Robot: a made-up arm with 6 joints. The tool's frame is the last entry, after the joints.
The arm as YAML. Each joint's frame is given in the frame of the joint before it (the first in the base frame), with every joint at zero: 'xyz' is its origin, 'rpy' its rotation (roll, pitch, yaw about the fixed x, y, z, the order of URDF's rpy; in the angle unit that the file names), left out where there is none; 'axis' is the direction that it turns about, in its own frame. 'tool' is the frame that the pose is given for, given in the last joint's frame.
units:
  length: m
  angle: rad
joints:
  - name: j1
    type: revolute
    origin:
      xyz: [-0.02, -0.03, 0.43]
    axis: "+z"
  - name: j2
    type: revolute
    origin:
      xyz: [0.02, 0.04, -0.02]
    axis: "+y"
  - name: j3
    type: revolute
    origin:
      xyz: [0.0, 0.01, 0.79]
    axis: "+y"
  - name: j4
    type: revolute
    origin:
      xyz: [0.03, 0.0, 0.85]
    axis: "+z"
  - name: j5
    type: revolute
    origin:
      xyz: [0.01, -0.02, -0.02]
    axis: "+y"
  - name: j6
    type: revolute
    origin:
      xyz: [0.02, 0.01, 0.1]
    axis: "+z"
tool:
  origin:
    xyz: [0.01, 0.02, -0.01]
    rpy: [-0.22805, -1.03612, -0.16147]
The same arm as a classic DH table. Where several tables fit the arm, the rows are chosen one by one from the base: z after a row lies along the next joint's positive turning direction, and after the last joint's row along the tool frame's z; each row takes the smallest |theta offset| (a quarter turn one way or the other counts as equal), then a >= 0, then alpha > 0; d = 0 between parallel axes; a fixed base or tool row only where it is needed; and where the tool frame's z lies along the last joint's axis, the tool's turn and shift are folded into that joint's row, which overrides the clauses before.
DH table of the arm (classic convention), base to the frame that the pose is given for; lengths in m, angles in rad. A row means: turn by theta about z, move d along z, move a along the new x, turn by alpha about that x. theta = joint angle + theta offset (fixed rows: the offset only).
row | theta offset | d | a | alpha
base (fixed) | 0.9828 | 0.0000 | -0.0361 | 0.0000
j1 | -0.9828 | 0.4100 | 0.0200 | -1.5708
j2 | -1.5708 | 0.0000 | 0.7900 | 0.0000
j3 | 1.5708 | 0.0500 | 0.0300 | 1.5708
j4 | 0.0000 | 0.8300 | 0.0100 | -1.5708
j5 | 0.0000 | -0.0100 | 0.0200 | 1.5708
j6 | 1.1459 | 0.0905 | 0.0223 | -1.0514
tool (fixed) | -1.4377 | -0.0010 | 0.0000 | 0.0000

